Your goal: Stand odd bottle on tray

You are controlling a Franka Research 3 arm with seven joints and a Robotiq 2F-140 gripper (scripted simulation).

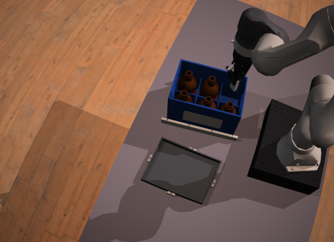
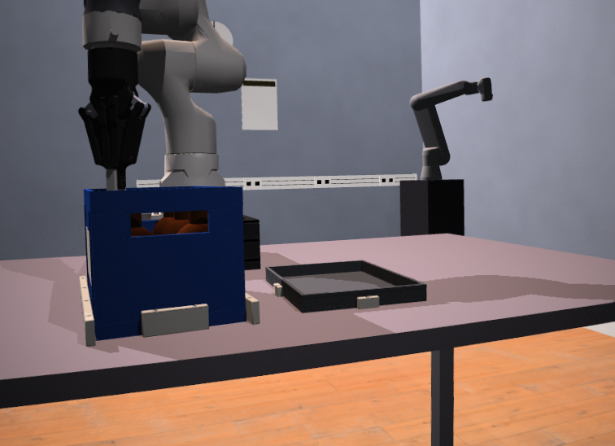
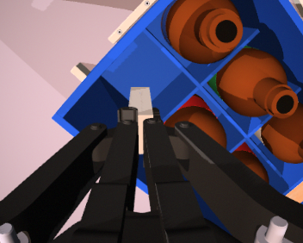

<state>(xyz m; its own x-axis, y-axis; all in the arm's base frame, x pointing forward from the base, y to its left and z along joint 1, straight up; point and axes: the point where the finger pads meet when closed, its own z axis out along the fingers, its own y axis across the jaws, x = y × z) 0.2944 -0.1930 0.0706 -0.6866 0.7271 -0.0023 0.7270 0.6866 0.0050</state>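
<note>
Right now my hand is 9 cm to the right of the bottle and 9 cm above it. From my hand the other things lie so: crate 9 cm ahead, 4 cm to the left, 9 cm below; dark tray 12 cm ahead, 33 cm to the left, 16 cm below.
</note>
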